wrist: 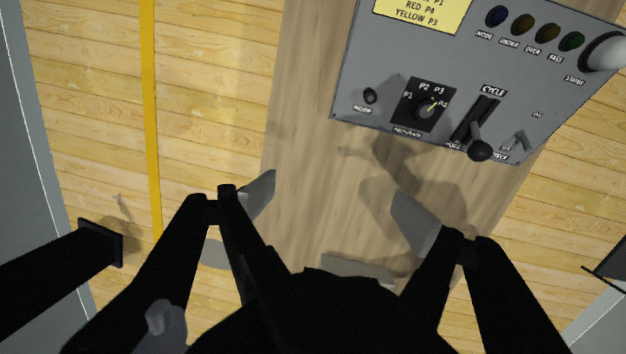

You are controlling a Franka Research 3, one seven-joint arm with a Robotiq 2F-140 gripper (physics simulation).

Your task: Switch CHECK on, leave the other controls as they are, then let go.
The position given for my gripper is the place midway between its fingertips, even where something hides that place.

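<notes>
I can see my gripper (333, 191) here. The same scene has a grey control panel (518, 74) in it.
</notes>
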